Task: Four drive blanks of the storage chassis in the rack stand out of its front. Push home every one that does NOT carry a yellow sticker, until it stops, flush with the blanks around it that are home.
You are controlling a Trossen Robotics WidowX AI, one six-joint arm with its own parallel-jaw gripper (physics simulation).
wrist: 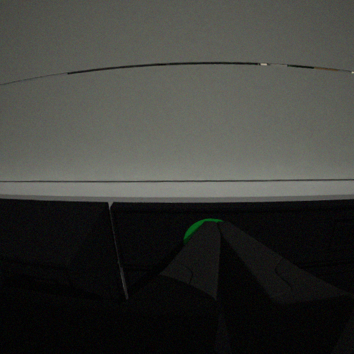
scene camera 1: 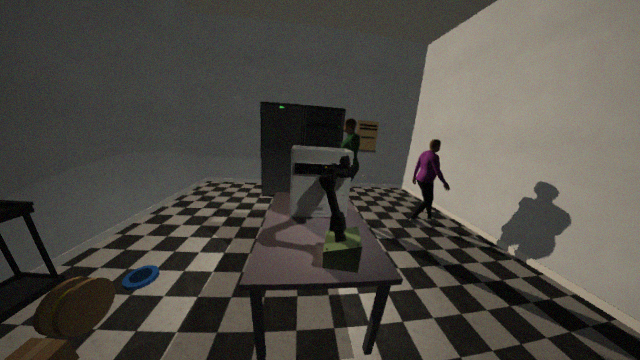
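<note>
The storage chassis is a dark band in the upper front of the white rack. In the wrist view a dark blank at the left and another dark blank at the centre are parted by a narrow pale gap. It is too dark to tell how far each stands out. A green round patch shows behind my fingertips, partly hidden by them. My gripper is shut and empty, in front of the centre blank; touching or apart cannot be told. In the scene view the arm hides its fingertips. A tiny yellow spot shows near the arm.
The arm stands on a green block on the purplish table. The rack's pale top edge runs above the blanks. A dark cabinet and a person in green are behind; a person in purple is at the right.
</note>
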